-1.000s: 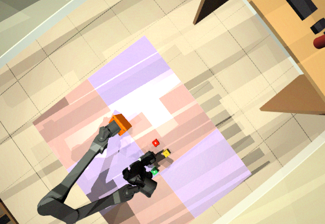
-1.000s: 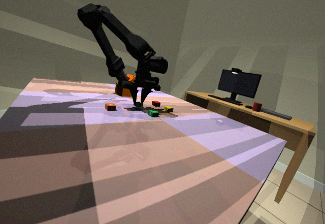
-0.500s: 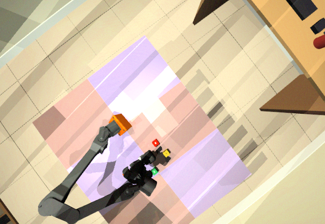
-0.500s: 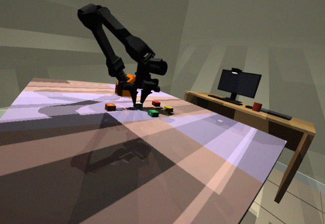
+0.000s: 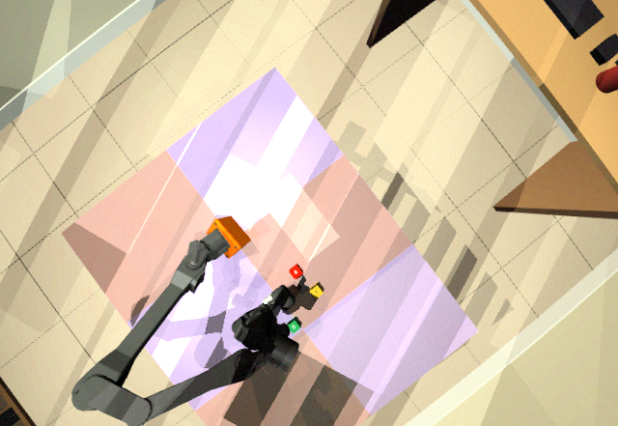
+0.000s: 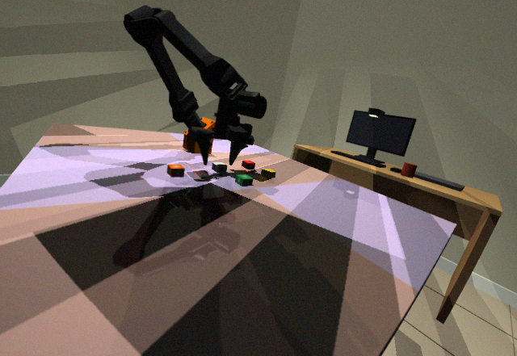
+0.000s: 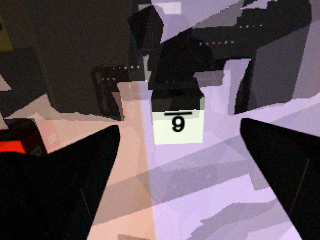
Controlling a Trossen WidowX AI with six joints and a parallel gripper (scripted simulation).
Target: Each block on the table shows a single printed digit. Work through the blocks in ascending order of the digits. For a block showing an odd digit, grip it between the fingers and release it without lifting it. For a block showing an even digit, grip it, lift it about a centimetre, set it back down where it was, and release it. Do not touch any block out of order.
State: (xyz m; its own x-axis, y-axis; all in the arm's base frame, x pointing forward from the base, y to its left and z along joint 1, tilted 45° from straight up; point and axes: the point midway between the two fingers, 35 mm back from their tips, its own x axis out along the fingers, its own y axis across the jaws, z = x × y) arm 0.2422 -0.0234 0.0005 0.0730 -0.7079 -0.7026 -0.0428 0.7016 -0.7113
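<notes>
Right now my gripper tip is 10 mm short of the white block. From my gripper tip the other things lie so: green block (110 mm ahead, 20 mm to the left); red block (120 mm to the left, 20 mm behind); orange block (130 mm to the right, 30 mm ahead).
</notes>
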